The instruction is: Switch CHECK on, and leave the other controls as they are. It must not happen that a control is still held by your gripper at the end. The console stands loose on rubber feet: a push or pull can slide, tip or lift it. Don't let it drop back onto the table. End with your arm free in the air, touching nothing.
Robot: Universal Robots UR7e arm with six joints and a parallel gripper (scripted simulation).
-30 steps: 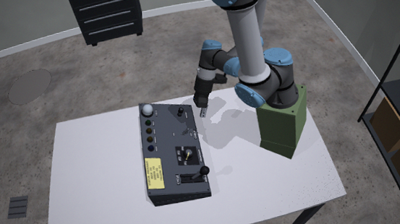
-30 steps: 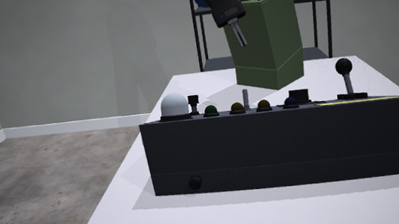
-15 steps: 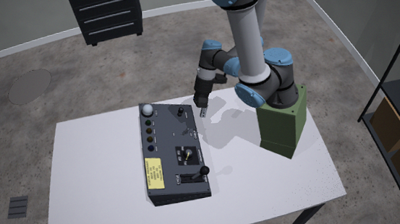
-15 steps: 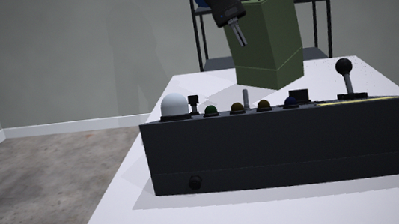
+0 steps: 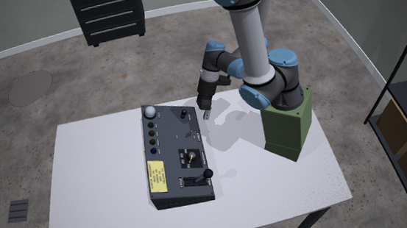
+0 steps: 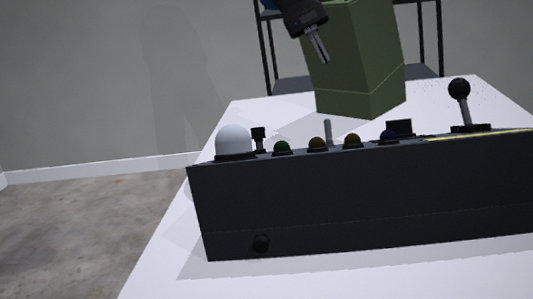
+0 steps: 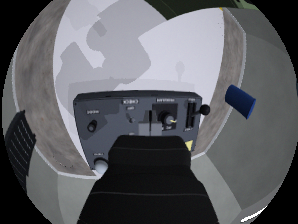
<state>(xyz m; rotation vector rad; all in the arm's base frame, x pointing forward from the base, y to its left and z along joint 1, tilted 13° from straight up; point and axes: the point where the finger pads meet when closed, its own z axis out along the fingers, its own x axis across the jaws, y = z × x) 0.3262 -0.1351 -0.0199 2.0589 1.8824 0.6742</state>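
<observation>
The thin metal toggle is 12 cm below my hand, 9 cm ahead of it and 3 cm to the right of it. The rest, counted from my hand: dark console (14 cm below, 14 cm ahead, 3 cm to the left); ball-topped lever (21 cm to the left, 12 cm ahead, 11 cm below); rotary selector (13 cm ahead, 12 cm below, 10 cm to the left).
</observation>
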